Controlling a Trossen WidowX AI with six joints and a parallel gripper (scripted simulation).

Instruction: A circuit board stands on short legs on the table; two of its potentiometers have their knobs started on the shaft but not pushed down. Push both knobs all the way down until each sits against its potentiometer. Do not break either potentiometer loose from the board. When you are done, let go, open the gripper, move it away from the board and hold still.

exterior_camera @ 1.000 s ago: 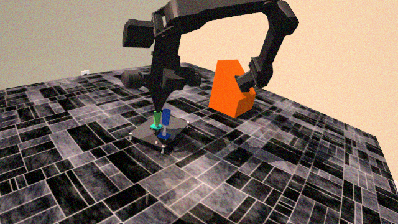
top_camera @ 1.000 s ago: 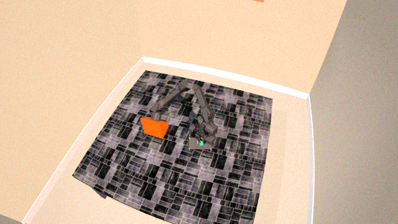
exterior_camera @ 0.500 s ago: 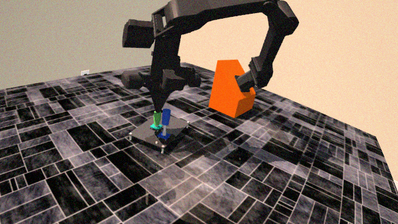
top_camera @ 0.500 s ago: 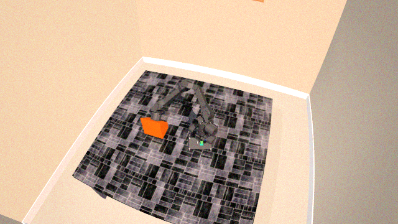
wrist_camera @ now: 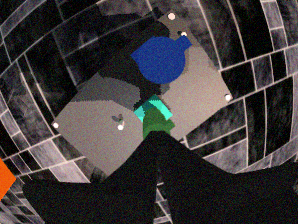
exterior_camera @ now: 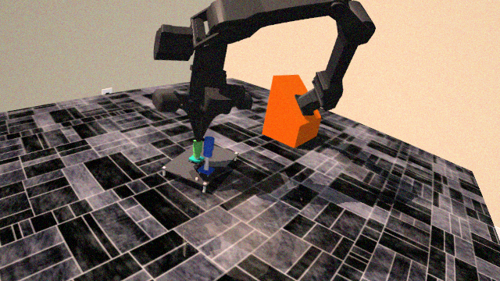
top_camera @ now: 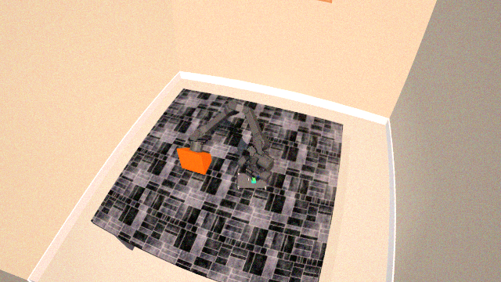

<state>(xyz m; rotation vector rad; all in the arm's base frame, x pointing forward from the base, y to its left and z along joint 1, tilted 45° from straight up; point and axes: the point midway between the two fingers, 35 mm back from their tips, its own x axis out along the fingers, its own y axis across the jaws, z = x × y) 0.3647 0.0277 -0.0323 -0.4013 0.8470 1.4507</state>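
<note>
Right now my gripper tip is 1 cm above the green knob. Round my gripper tip: blue knob: 5 cm to the left, 1 cm ahead, 1 cm above.
</note>
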